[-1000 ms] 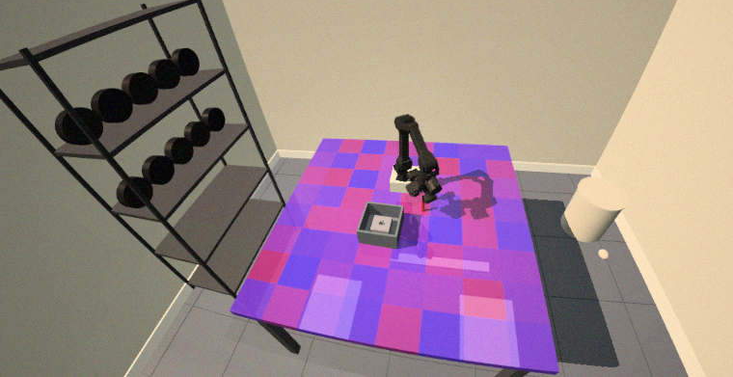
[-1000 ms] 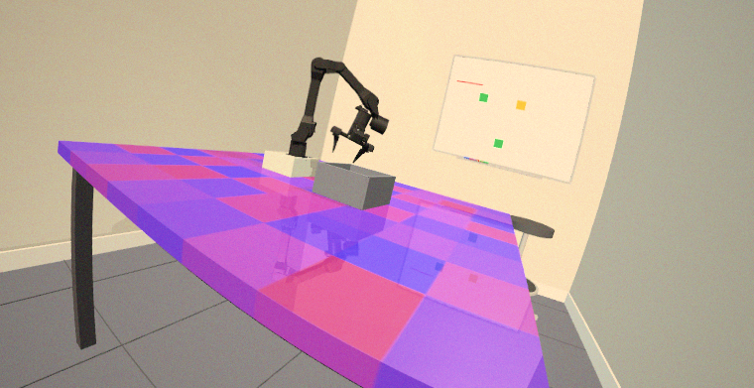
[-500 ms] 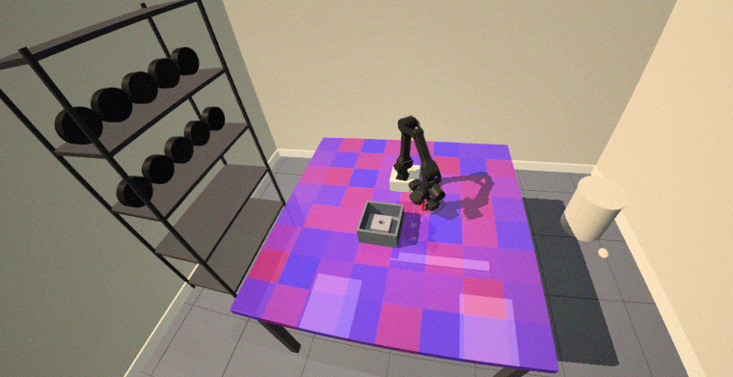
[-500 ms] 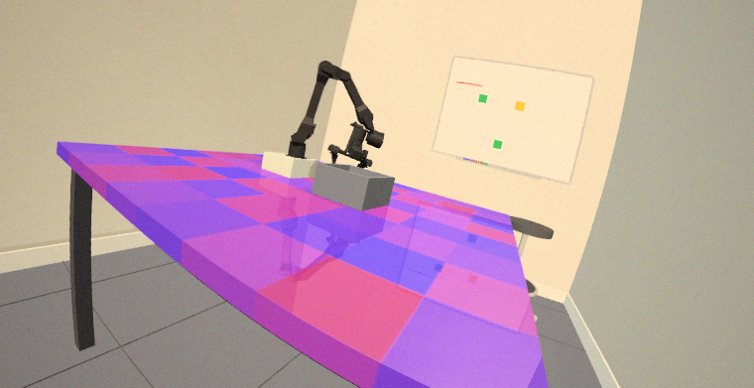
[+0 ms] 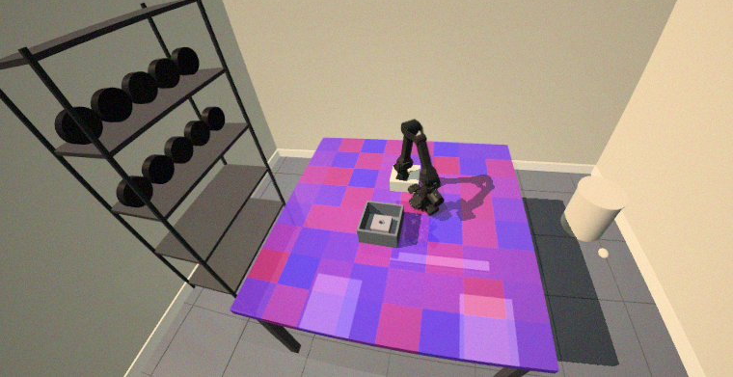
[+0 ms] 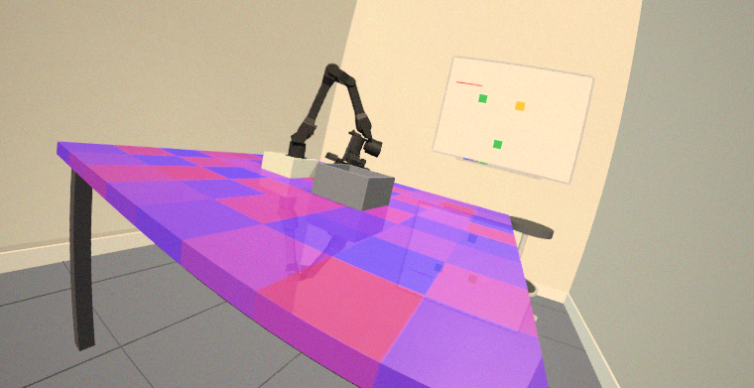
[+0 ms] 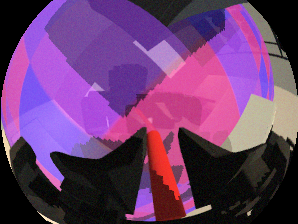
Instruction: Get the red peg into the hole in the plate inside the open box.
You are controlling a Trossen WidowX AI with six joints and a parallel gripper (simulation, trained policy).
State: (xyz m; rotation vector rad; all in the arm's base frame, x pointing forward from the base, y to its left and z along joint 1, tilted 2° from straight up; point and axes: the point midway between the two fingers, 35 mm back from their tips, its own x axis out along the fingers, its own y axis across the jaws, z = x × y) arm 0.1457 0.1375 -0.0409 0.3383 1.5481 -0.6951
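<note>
The plate lies 180 mm ahead of my gripper tip, 150 mm to the right of it and 40 mm above it. From my gripper tip the other things lie so: grey box (180 mm ahead, 150 mm to the right, 20 mm above); red peg (10 mm to the left, 40 mm above).
</note>
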